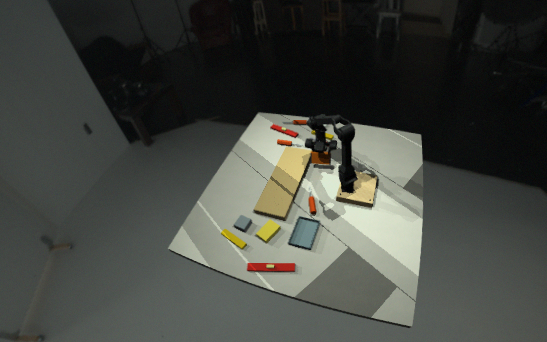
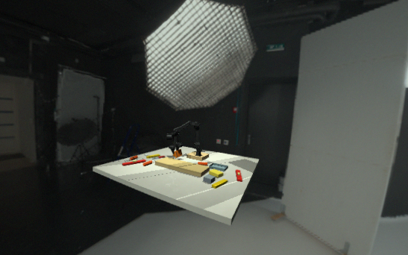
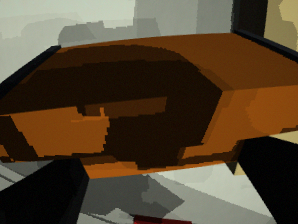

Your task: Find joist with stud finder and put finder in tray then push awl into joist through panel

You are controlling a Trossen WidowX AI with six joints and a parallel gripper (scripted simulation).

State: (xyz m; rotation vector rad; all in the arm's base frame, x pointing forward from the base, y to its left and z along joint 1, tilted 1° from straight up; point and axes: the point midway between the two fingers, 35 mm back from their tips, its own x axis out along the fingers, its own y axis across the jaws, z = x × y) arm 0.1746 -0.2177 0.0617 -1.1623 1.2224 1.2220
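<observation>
Right now my gripper tip is 1 cm past the stud finder and 1 cm to the right of it. Also, from my gripper tip: blue-grey tray (2 cm ahead, 51 cm to the left, 6 cm below); yellow block (21 cm ahead, 53 cm to the left, 6 cm below); awl (2 cm behind, 4 cm to the right, 7 cm below).
</observation>
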